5 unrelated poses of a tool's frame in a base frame.
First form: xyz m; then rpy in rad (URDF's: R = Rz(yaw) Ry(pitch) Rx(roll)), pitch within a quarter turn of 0, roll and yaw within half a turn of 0.
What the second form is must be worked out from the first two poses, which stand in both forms.
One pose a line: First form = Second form
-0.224, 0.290, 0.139, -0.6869, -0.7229, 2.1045 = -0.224, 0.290, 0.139; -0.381, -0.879, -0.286; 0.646, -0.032, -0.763; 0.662, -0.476, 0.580
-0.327, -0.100, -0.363, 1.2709, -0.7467, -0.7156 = -0.327, -0.100, -0.363; 0.554, -0.296, -0.778; -0.482, 0.649, -0.589; 0.679, 0.701, 0.217
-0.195, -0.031, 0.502, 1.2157, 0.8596, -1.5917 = -0.195, -0.031, 0.502; -0.014, 0.333, -0.943; -0.653, -0.717, -0.244; -0.758, 0.612, 0.227
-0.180, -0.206, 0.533, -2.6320, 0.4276, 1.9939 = -0.180, -0.206, 0.533; -0.374, 0.879, -0.296; 0.830, 0.174, -0.530; -0.415, -0.444, -0.794
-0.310, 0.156, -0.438, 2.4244, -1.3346, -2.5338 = -0.310, 0.156, -0.438; -0.192, 0.094, -0.977; -0.134, 0.984, 0.121; 0.972, 0.154, -0.176
